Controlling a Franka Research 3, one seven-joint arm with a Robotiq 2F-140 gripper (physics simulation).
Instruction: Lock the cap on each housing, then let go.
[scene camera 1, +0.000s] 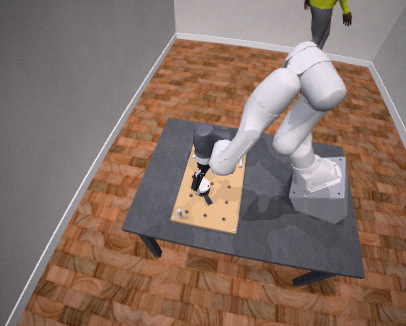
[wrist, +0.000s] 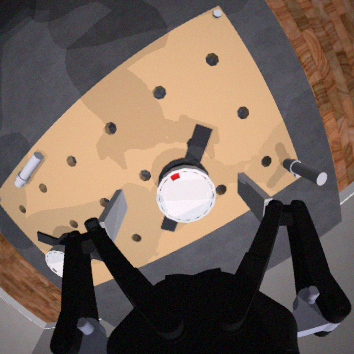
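A round white cap (scene camera 1: 203, 186) (wrist: 186, 196) with a red mark sits over a black housing (wrist: 201, 137) with two flat arms, on the tan board (scene camera 1: 215, 223) (wrist: 185, 75). A second white cap (wrist: 55, 262) shows at the lower left of the wrist view, beside a black housing arm (wrist: 47, 237), partly hidden by the left finger. My gripper (scene camera 1: 199, 183) (wrist: 180, 190) is open and empty. In the wrist view its fingers appear on either side of the first cap, with gaps between. Whether either cap is locked cannot be told.
A grey upright peg (scene camera 1: 179, 213) (wrist: 306, 172) stands near a board corner. A light cylinder (scene camera 1: 240, 162) (wrist: 29, 170) lies near another edge. The board has several dark holes and rests on a dark table (scene camera 1: 270, 245). A person (scene camera 1: 321, 22) stands beyond the table.
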